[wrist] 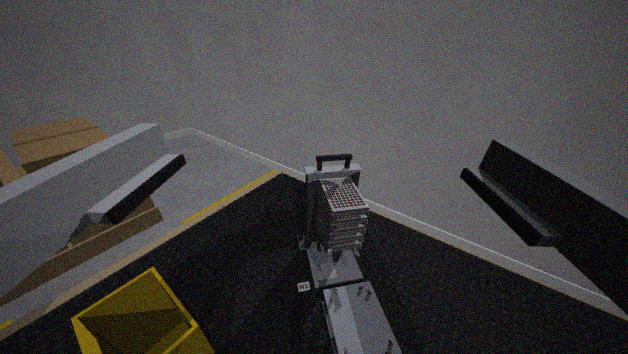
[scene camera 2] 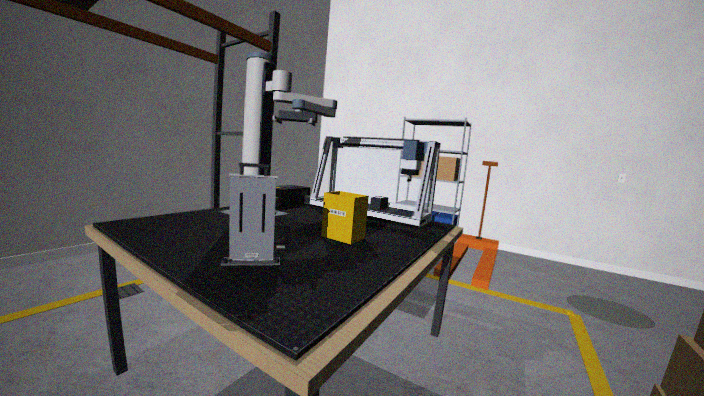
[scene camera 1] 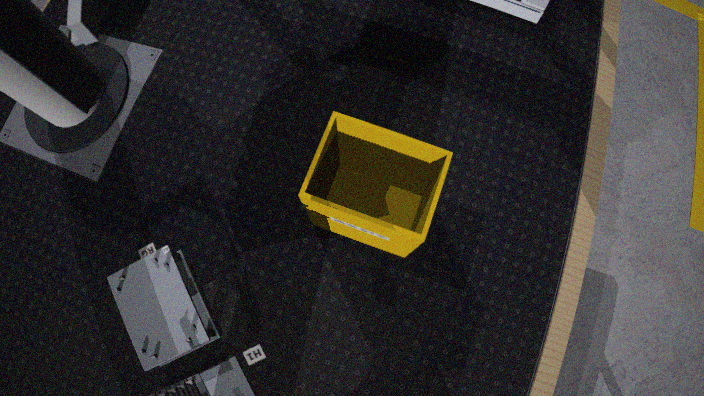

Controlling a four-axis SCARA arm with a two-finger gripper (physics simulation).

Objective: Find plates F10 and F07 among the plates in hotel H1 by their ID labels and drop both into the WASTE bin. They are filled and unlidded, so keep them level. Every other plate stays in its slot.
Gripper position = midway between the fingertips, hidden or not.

In view: the gripper (wrist: 322, 150), a plate f01 (wrist: 342, 197), a hotel H1 (scene camera 2: 251, 240) and a grey plate nest (scene camera 1: 157, 309).
The hotel H1 is seen too in the wrist view (wrist: 312, 239). Scene camera 2 misses the plate f01, which is hidden by the hotel H1. Scene camera 1 does not show the plate f01: it is out of frame.
